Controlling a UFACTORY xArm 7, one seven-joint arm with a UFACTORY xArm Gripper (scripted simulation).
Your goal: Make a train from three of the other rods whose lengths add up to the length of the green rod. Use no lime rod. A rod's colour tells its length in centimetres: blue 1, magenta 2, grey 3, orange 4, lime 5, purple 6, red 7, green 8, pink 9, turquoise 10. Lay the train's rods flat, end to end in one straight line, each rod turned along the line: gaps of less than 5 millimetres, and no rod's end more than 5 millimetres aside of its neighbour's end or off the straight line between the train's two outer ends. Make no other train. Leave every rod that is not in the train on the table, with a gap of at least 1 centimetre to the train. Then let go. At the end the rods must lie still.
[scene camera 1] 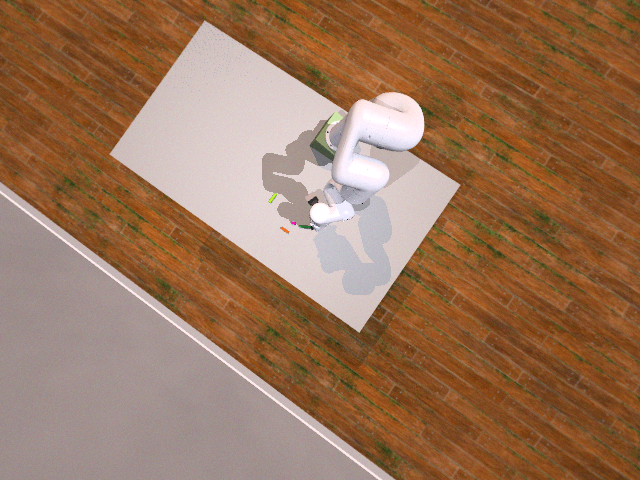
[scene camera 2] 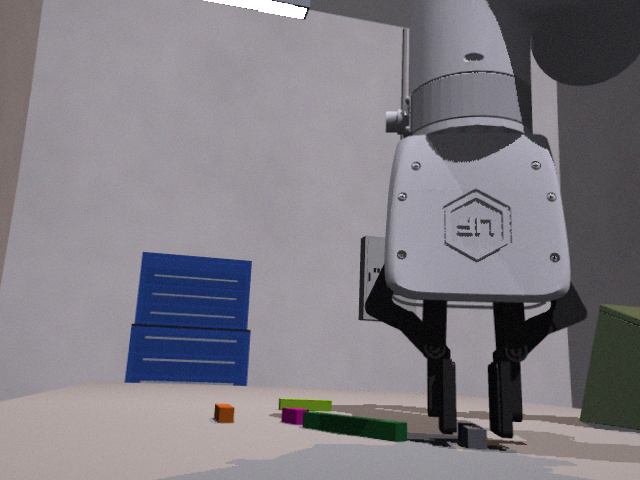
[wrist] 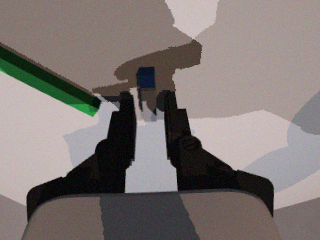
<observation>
I see my gripper [scene camera 2: 474, 434] and a green rod [scene camera 2: 394, 431].
My gripper shows as well in the wrist view [wrist: 149, 107].
</observation>
